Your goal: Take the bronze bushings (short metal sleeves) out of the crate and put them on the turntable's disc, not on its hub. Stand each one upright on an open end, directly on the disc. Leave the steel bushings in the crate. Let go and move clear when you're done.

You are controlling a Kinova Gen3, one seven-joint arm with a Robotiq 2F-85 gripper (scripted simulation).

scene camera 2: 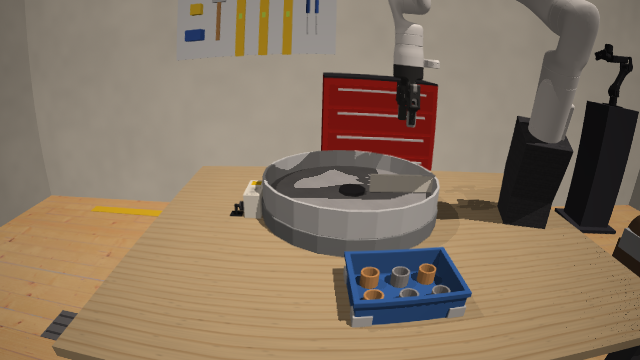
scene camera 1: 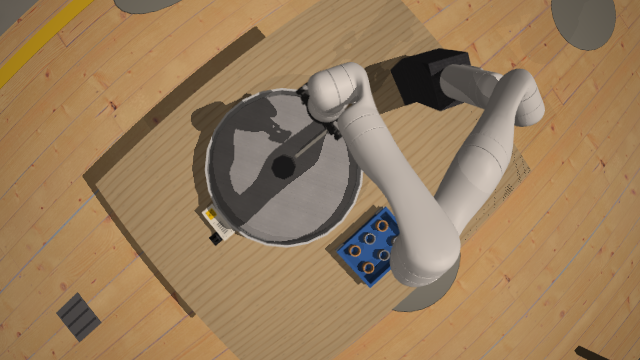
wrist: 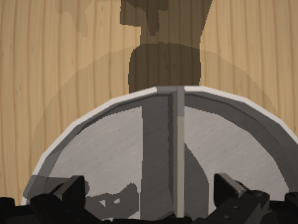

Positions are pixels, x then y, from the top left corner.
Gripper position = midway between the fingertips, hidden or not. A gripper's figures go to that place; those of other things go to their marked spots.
My gripper point(scene camera 2: 406, 123) is 0.88 m from the lens. A grey turntable disc point(scene camera 2: 338, 187): 0.89 m from the lens. A blue crate point(scene camera 2: 392, 309) is 0.53 m from the lens. The marked spots on the blue crate and the grey turntable disc are 0.44 m apart.
